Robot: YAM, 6 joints.
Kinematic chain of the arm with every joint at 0, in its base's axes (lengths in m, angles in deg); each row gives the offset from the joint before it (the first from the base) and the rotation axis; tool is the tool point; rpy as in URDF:
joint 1: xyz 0 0 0.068 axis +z
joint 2: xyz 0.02 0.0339 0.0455 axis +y
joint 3: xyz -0.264 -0.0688 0 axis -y
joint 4: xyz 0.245 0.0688 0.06 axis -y
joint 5: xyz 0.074 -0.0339 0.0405 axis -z
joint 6: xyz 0.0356 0 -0.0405 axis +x
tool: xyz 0 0 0 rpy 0 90 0
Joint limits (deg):
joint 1: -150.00..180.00
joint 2: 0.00..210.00
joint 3: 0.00..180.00
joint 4: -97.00..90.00
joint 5: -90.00..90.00
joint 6: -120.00..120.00
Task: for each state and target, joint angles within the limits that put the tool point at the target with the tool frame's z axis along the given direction. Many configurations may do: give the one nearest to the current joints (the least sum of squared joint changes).
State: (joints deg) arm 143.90 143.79 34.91 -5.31 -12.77 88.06
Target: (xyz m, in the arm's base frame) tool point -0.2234 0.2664 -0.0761 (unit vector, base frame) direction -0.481 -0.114 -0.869
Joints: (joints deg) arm 127.33 145.27 61.56 6.74 -26.85 88.06
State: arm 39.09 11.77 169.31 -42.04 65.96 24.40
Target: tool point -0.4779 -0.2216 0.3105 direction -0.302 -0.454 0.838
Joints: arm 23.74 0.09 142.51 -23.70 17.10 24.40
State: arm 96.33 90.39 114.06 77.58 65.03 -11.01
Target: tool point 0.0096 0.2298 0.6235 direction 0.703 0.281 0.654
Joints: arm 94.01 84.77 108.66 46.65 46.11 -11.01
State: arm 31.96 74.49 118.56 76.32 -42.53 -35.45
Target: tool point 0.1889 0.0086 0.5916 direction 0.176 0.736 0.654
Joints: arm -5.50 75.40 91.68 64.63 -48.53 -35.45
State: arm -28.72 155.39 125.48 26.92 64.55 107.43
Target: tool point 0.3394 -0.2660 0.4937 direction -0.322 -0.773 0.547
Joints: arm -34.20 121.74 123.03 71.62 55.10 107.43
